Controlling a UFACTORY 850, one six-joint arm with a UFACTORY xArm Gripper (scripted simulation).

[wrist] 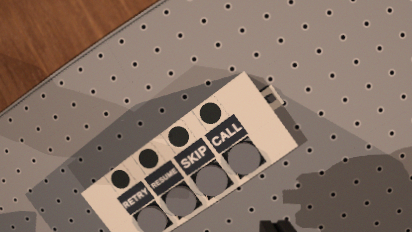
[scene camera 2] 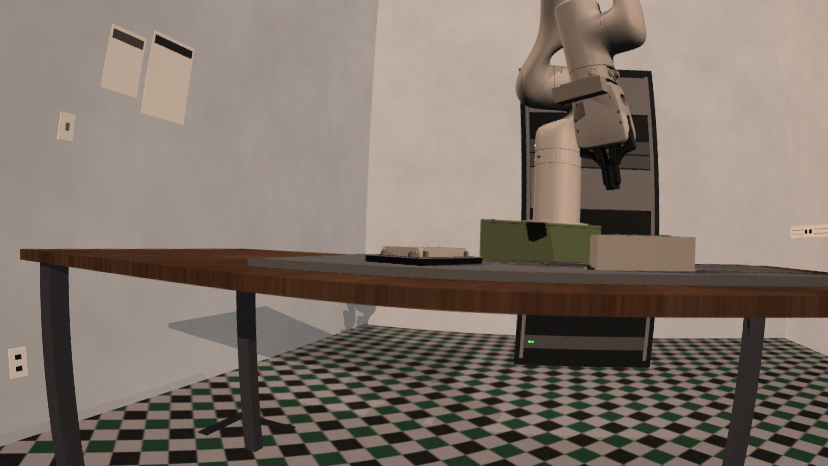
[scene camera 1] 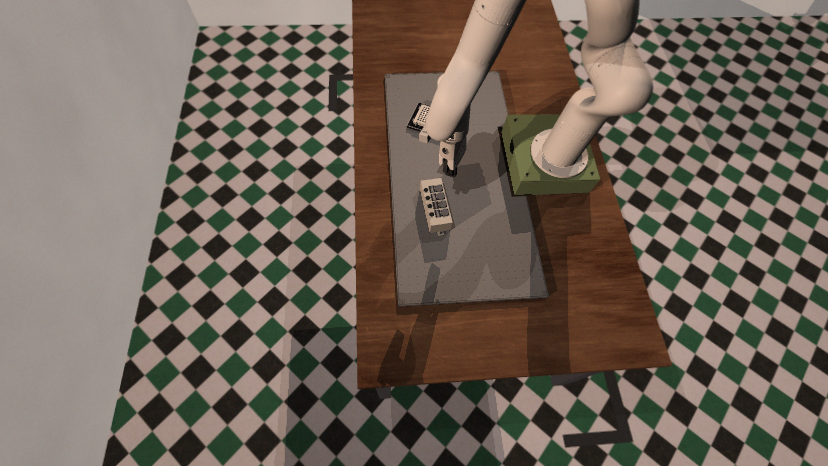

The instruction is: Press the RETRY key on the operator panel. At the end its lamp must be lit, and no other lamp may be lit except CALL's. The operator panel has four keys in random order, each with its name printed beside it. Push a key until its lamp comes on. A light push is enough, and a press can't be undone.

same spot on operator panel: (wrist: 237,111) = (scene camera 1: 428,185)
